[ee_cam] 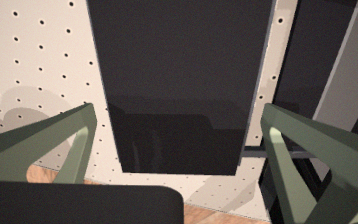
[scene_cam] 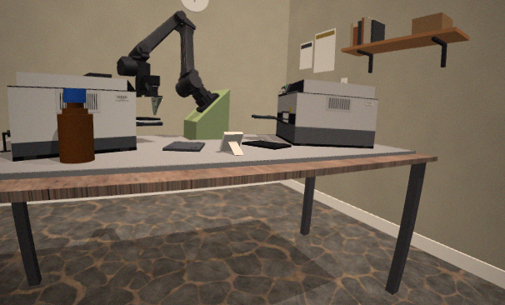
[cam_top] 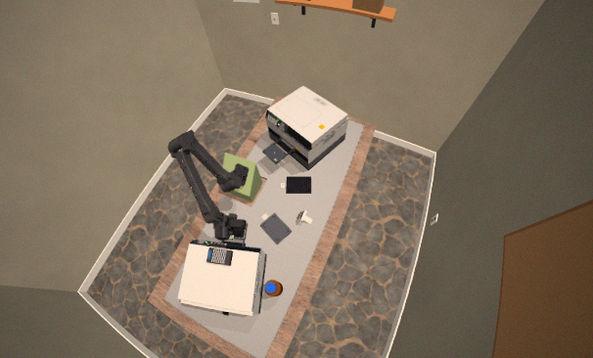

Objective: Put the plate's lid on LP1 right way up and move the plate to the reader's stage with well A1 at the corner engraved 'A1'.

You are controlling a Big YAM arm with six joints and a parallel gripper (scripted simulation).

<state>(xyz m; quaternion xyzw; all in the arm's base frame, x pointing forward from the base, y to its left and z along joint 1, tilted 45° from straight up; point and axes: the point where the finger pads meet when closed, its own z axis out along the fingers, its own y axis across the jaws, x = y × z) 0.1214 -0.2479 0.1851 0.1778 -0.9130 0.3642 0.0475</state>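
The dark lid is 20 mm below my hand. From my hand the other things lie so: lidded white well plate: 30 mm below; then brown capped bottle: 360 mm ahead, 190 mm to the right; then grey pad: 190 mm ahead, 140 mm to the left, 110 mm below.
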